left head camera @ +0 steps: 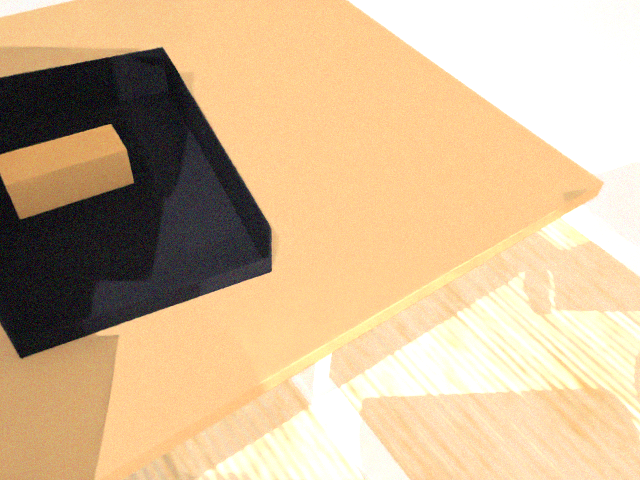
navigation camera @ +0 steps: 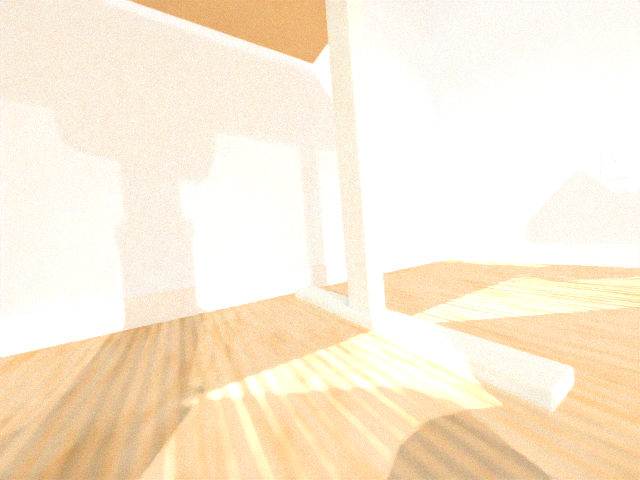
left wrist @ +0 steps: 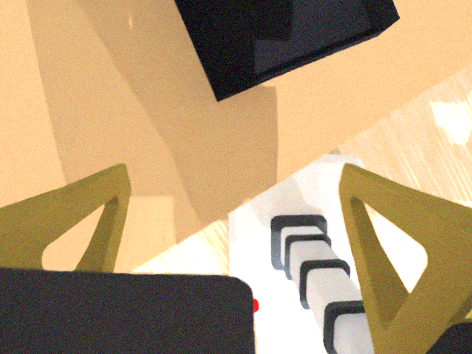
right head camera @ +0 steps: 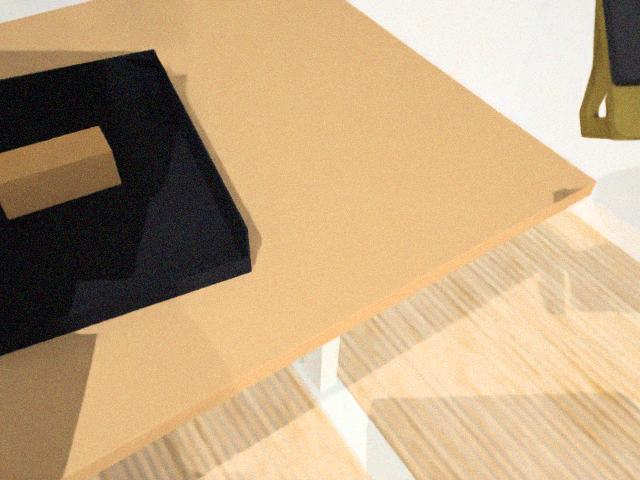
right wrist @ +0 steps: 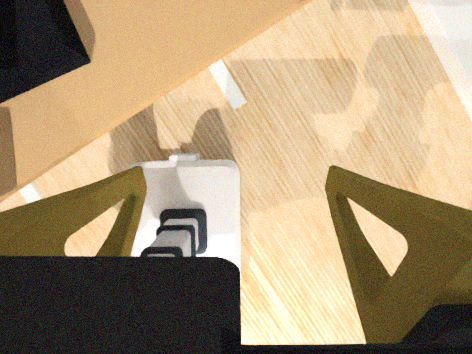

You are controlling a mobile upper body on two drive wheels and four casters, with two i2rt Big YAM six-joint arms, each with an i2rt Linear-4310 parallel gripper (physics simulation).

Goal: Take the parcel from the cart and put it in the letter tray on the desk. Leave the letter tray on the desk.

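Frame: origin at the left arm's base, x ahead, y left, z up, level; centimetres.
Seen in the pictures: left gripper, fingertip midpoint: (left wrist: pixel 234 176); right gripper, fingertip midpoint: (right wrist: pixel 235 176).
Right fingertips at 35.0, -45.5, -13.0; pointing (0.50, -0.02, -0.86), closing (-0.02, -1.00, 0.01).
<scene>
Pixels of each thing's top centre, then the offset from my right fingertips to it, as dx, dy, dz. Level surfaces: height alone.
- tan box, middle of its top: (left head camera: pixel 61 152) (right head camera: pixel 48 154) +30.8, +47.5, -27.5
- black letter tray, middle of its top: (left head camera: pixel 98 152) (right head camera: pixel 82 153) +29.1, +43.0, -26.0
- wooden desk, its level: dz -33.0
- wooden floor, its level: dz -128.0
The parcel, a tan box (left head camera: pixel 69 173) (right head camera: pixel 62 174), lies inside the black letter tray (left head camera: pixel 217 155) (right head camera: pixel 206 165) (left wrist: pixel 320 45) (right wrist: pixel 40 55), on its floor and apart from the right-hand wall in the head views. The tray stands on the wooden desk (left head camera: pixel 387 170) (right head camera: pixel 372 170) (left wrist: pixel 115 125) (right wrist: pixel 160 45). My left gripper (left wrist: pixel 234 176) is open and empty, over the desk's edge and the robot's base, clear of the tray. My right gripper (right wrist: pixel 235 176) is open and empty, beyond the desk edge; part of it shows at the upper right of the right head view. The cart does not show.
The robot's white base and its column (left wrist: pixel 325 270) (right wrist: pixel 175 235) stand close to the desk's edge. A white desk leg (right head camera: pixel 329 364) (navigation camera: pixel 356 180) reaches down to a foot bar (navigation camera: pixel 511 361) on the wooden floor (navigation camera: pixel 258 439). White walls stand behind.
</scene>
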